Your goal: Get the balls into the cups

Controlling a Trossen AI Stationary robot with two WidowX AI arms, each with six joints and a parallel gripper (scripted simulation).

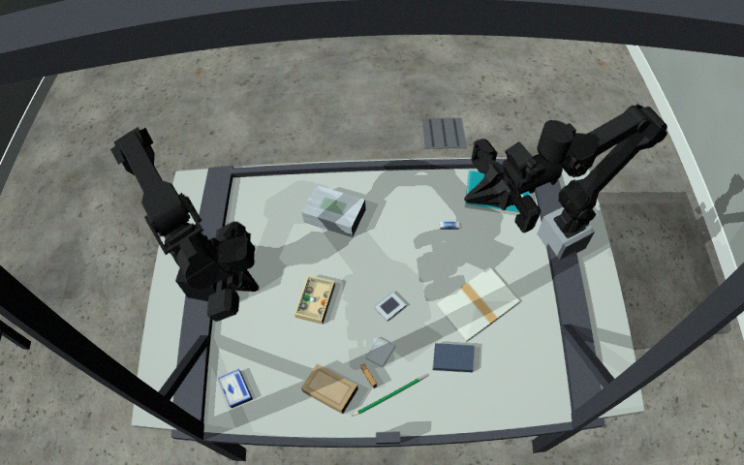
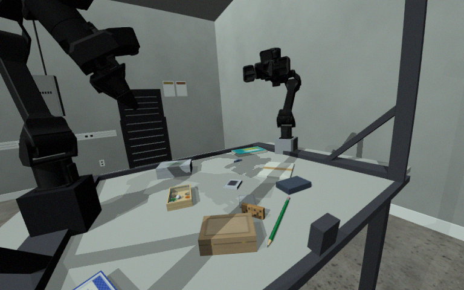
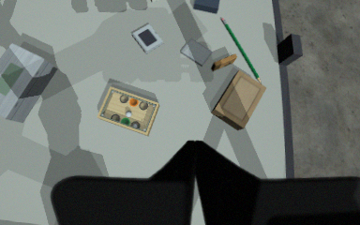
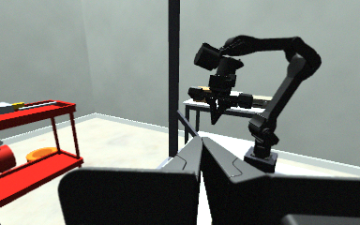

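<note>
My left gripper is now 9 cm short of the covered wooden puzzle, 10 cm to the left of it and 29 cm above it. The rest, counted from my left hand: dark blue block: 10 cm behind, 40 cm to the right, 29 cm below; grey square tile: 5 cm ahead, 27 cm to the right, 29 cm below; white box: 32 cm ahead, 17 cm to the right, 28 cm below.
</note>
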